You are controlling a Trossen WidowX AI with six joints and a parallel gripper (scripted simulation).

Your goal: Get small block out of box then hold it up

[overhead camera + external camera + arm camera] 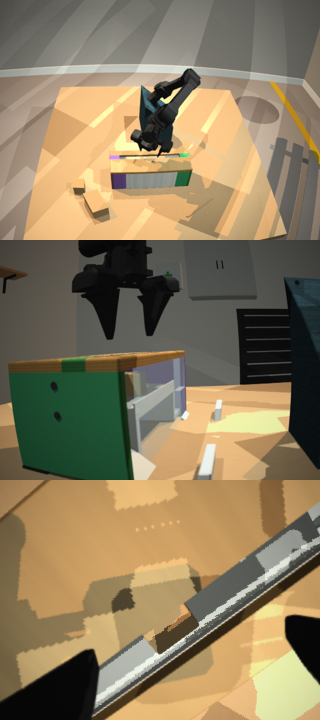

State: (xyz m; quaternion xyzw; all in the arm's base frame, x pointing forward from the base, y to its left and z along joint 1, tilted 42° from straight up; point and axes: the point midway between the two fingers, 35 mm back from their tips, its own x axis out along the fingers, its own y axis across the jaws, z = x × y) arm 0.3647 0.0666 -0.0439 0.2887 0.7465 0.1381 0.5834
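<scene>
The box is 9 cm below my gripper tip and 2 cm behind it. From my gripper tip the other things lie so: thin rod 27 cm to the left, 20 cm ahead, 15 cm below; block 7 cm below, 1 cm to the left, 1 cm behind.
</scene>
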